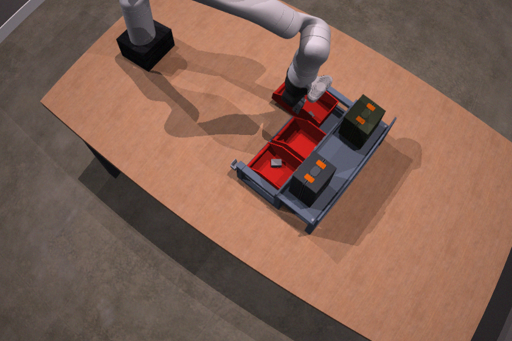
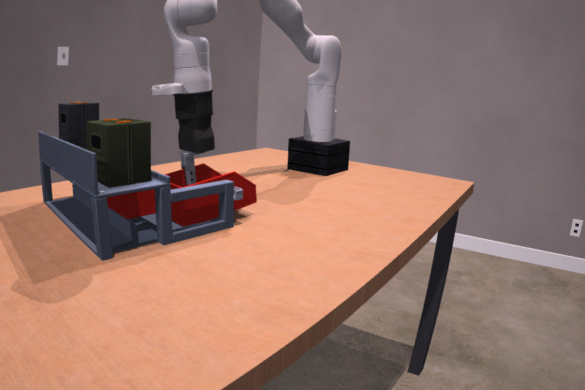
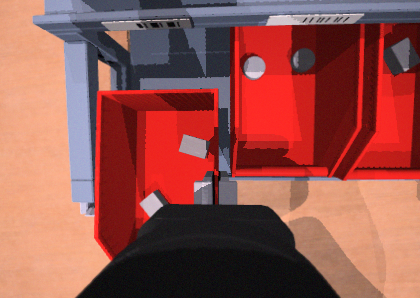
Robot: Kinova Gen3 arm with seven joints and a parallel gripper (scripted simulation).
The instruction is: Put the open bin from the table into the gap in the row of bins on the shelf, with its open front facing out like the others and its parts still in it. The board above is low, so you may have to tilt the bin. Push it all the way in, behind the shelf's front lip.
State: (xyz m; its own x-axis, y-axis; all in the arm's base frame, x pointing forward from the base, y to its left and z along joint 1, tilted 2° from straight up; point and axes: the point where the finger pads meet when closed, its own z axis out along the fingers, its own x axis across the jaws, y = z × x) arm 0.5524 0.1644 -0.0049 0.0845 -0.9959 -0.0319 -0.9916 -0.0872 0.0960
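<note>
My hand is 10 mm past the shelf lip, 70 mm to the left of it and 70 mm above it. From my hand the other things lie so: black box: 190 mm ahead, 170 mm to the right, 90 mm above; green box: 180 mm ahead, 60 mm to the left, 70 mm above.
</note>
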